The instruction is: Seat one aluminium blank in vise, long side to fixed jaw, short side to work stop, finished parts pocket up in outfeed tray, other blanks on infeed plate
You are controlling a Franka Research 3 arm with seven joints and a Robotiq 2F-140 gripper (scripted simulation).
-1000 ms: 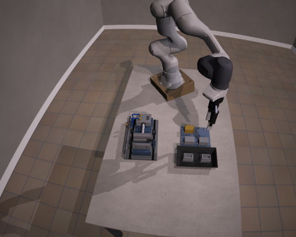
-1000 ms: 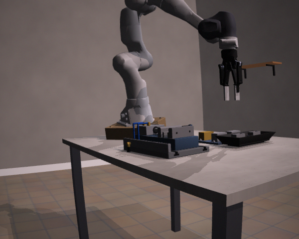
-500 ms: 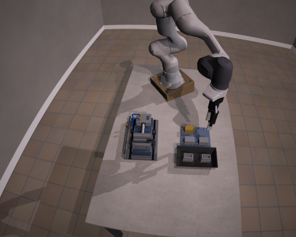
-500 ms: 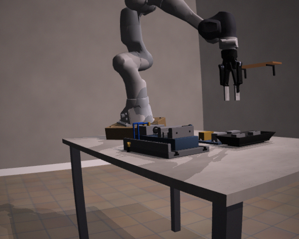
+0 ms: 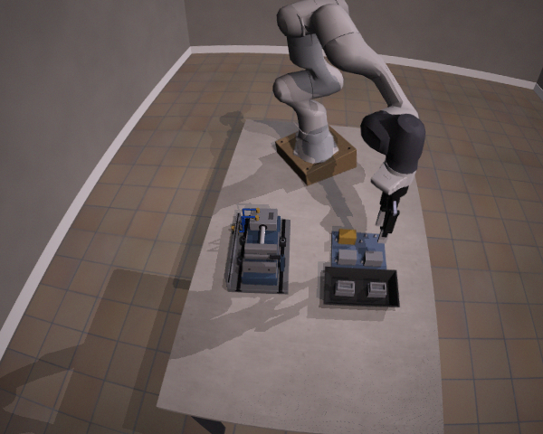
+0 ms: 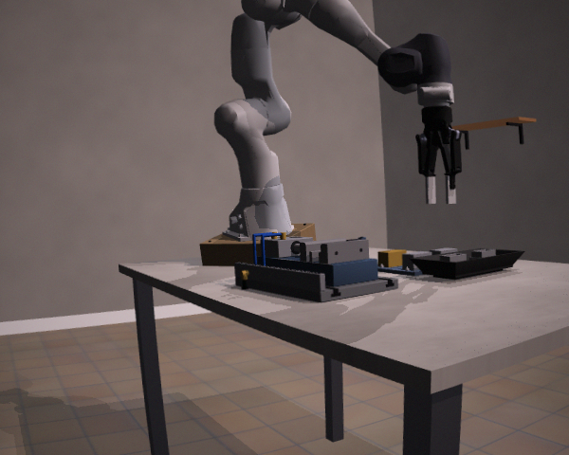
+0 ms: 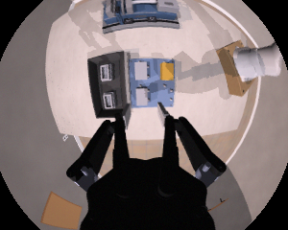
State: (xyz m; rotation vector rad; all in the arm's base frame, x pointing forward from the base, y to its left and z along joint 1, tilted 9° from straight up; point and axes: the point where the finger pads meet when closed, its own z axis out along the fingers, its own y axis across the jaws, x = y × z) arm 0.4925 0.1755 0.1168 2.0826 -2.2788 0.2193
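My hand is 90 mm past the brass blank, 80 mm to the left of it and 160 mm above it. Round my hand: dark rail (40 mm behind, 460 mm to the right, 150 mm below).
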